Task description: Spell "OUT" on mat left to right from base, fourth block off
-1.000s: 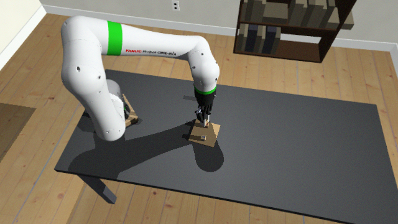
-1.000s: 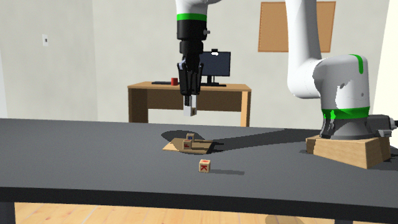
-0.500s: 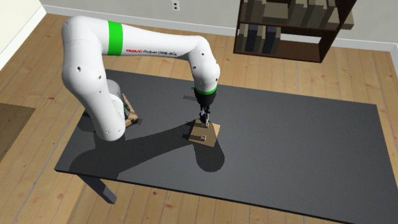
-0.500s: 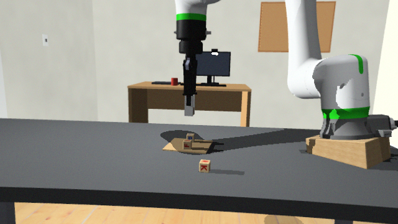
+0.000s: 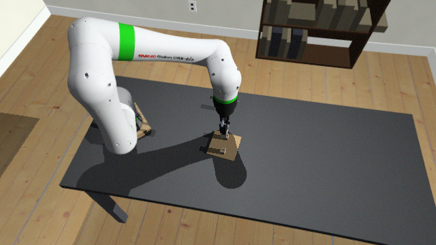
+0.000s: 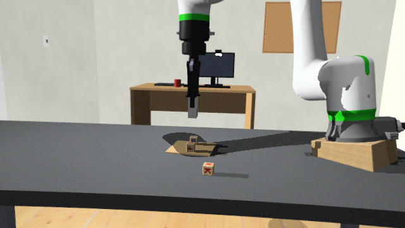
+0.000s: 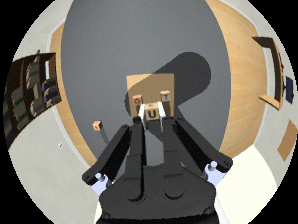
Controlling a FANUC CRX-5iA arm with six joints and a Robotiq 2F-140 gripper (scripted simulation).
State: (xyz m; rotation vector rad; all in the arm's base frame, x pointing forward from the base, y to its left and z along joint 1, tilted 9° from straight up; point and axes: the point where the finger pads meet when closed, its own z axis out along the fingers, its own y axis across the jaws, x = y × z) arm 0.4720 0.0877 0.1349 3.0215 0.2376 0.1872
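My gripper is now 14 cm above the tan mat.
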